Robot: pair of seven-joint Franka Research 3 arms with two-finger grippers.
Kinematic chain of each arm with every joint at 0, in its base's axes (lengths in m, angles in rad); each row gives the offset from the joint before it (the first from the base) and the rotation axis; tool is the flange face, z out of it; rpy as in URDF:
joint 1: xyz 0 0 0.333 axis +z
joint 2: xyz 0 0 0 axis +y
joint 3: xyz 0 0 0.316 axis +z
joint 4: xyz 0.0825 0 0 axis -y
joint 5: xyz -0.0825 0 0.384 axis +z
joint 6: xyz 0 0 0 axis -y
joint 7: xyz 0.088 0 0 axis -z
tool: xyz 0 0 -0.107 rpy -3.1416 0 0
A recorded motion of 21 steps. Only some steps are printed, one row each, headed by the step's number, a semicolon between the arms.
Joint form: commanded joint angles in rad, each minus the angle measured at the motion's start. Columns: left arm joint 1, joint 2, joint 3, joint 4, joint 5, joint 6, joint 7; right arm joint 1, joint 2, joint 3, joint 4, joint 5, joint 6, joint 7.
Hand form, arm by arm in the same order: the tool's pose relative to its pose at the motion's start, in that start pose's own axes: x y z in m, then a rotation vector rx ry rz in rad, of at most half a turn. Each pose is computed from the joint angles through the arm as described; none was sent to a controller.
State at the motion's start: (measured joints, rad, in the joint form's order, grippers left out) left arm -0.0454 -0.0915 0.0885 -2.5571 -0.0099 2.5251 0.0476; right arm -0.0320 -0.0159 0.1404 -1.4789 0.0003 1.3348 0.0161
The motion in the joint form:
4: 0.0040 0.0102 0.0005 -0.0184 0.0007 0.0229 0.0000; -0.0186 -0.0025 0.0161 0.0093 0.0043 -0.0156 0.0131
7: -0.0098 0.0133 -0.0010 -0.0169 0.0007 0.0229 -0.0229; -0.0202 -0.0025 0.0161 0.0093 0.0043 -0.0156 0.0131
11: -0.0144 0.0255 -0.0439 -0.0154 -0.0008 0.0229 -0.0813; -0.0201 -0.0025 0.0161 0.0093 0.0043 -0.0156 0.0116
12: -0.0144 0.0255 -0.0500 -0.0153 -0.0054 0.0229 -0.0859; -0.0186 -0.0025 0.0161 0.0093 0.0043 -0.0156 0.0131
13: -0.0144 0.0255 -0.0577 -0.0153 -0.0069 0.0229 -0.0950; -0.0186 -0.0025 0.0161 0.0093 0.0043 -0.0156 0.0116
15: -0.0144 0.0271 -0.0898 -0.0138 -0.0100 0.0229 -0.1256; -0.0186 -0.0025 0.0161 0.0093 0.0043 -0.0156 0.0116
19: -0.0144 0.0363 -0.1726 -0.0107 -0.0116 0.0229 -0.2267; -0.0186 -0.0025 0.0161 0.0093 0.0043 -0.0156 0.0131
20: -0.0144 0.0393 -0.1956 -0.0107 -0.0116 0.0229 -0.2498; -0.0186 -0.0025 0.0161 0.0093 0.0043 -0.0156 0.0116
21: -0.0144 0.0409 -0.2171 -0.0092 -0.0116 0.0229 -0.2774; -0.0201 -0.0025 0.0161 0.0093 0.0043 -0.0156 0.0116
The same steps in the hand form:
4: -0.0052 -0.0020 0.0094 0.0015 -0.0057 -0.0041; -0.0032 0.0006 -0.0039 0.0038 -0.0040 0.0146
7: -0.0045 0.0048 0.0103 0.0010 -0.0074 -0.0117; -0.0032 0.0014 -0.0039 0.0040 -0.0040 0.0162
11: -0.0047 0.0258 0.0153 0.0020 -0.0184 -0.0240; -0.0032 0.0014 -0.0039 0.0040 -0.0040 0.0146
12: -0.0047 0.0285 0.0153 -0.0004 -0.0184 -0.0263; -0.0032 0.0006 -0.0039 0.0038 -0.0040 0.0146
13: -0.0048 0.0319 0.0153 -0.0011 -0.0184 -0.0290; -0.0032 0.0006 -0.0039 0.0038 -0.0040 0.0131
15: -0.0050 0.0461 0.0156 -0.0020 -0.0189 -0.0301; -0.0032 0.0006 -0.0039 0.0038 -0.0040 0.0131
19: -0.0083 0.0828 0.0188 -0.0004 -0.0258 -0.0498; -0.0032 0.0006 -0.0039 0.0038 -0.0040 0.0146
20: -0.0102 0.0929 0.0202 0.0004 -0.0290 -0.0499; -0.0032 0.0006 -0.0039 0.0038 -0.0040 0.0131
21: -0.0114 0.1025 0.0205 0.0007 -0.0293 -0.0560; -0.0032 0.0014 -0.0039 0.0040 -0.0040 0.0146

